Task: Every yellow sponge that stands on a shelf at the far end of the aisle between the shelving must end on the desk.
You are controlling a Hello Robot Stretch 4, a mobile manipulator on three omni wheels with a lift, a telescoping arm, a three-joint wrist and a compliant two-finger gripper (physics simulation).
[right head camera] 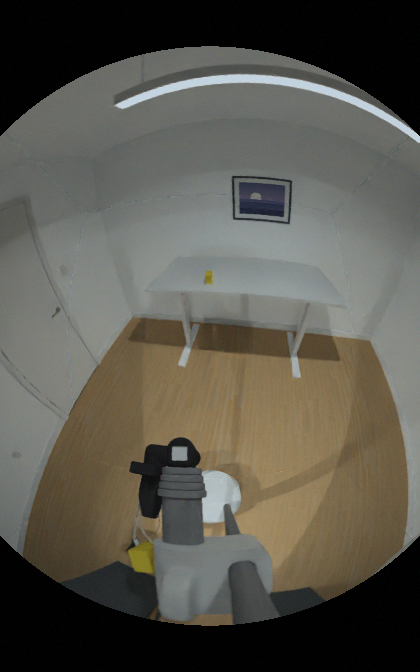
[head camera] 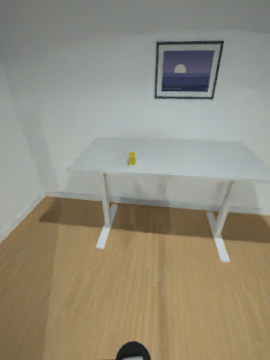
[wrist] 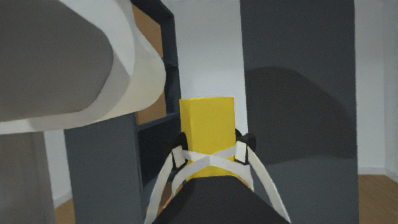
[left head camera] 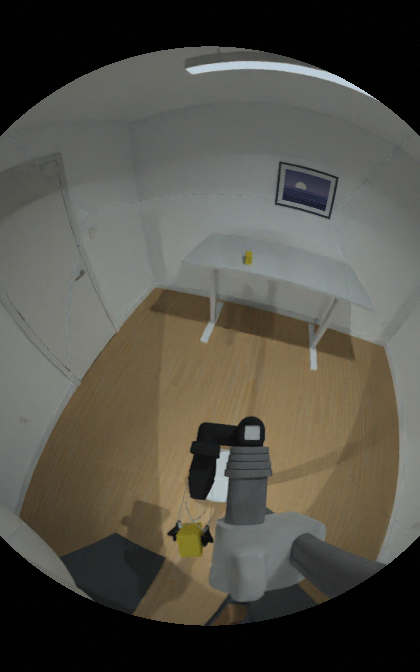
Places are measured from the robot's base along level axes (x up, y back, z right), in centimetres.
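Where they show: gripper, fingertip midpoint: [wrist: 208,141].
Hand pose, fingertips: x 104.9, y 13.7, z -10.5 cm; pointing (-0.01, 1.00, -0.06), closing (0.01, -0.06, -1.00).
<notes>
Each offset is from my fingertips to the top centre of the thing. Level surfaces: height alone.
My gripper [left head camera: 190,536] [wrist: 208,141] is shut on a yellow sponge {dx +5.5, dy -2.0, dz +0.3 cm} [left head camera: 190,542] [wrist: 207,125], which stands upright between the two fingertips. The held sponge [right head camera: 143,557] also shows in the right head view, partly behind the arm. Another yellow sponge {dx -6.5, dy -148.5, dz +19.6 cm} [head camera: 132,158] [left head camera: 248,258] [right head camera: 209,277] is on the white desk {dx -12.7 cm} [head camera: 185,157] [left head camera: 295,265] [right head camera: 260,280], left of its middle. The desk stands in front of me, apart from the gripper. The fingertips in the right head view are mostly hidden.
Dark shelving [wrist: 300,100] [left head camera: 115,560] stands beside and behind the gripper, with a brown box [wrist: 150,100] on a shelf. A closed door [left head camera: 45,260] [right head camera: 35,300] is in the left wall. A framed picture [head camera: 186,75] hangs above the desk. Wooden floor {dx -107.7 cm} [head camera: 150,290] lies between me and the desk.
</notes>
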